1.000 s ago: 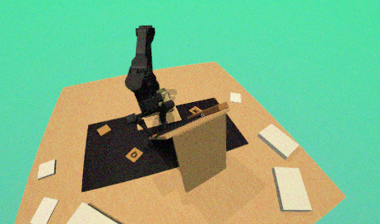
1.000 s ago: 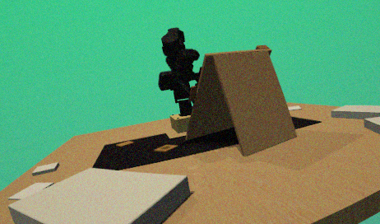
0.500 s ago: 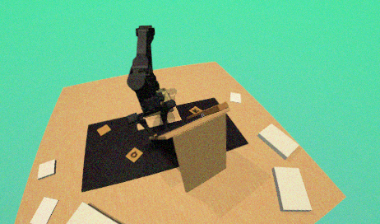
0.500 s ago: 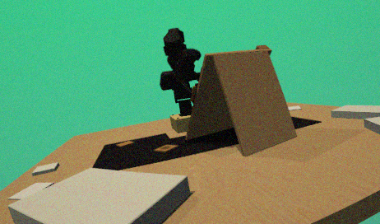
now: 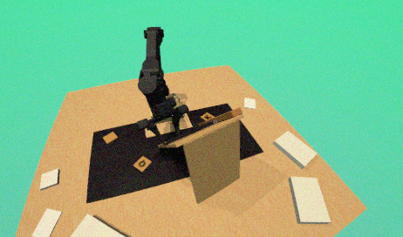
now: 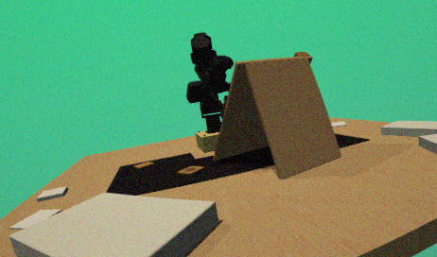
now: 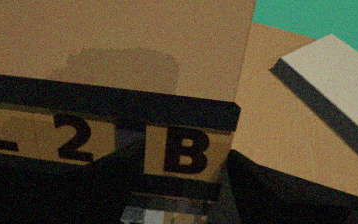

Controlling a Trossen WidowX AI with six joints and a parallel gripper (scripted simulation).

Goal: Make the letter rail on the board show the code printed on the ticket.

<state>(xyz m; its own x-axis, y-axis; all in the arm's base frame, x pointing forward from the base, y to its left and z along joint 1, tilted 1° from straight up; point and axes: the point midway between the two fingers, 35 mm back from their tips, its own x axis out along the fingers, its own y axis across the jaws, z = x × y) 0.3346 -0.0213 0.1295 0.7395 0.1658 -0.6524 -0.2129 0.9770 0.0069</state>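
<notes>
Right now the white ticket is 7 cm below my gripper tip, 7 cm behind it and 4 cm to the left of it. Also, from my gripper tip: black mat: 16 cm below, 16 cm behind, 2 cm to the left.
</notes>
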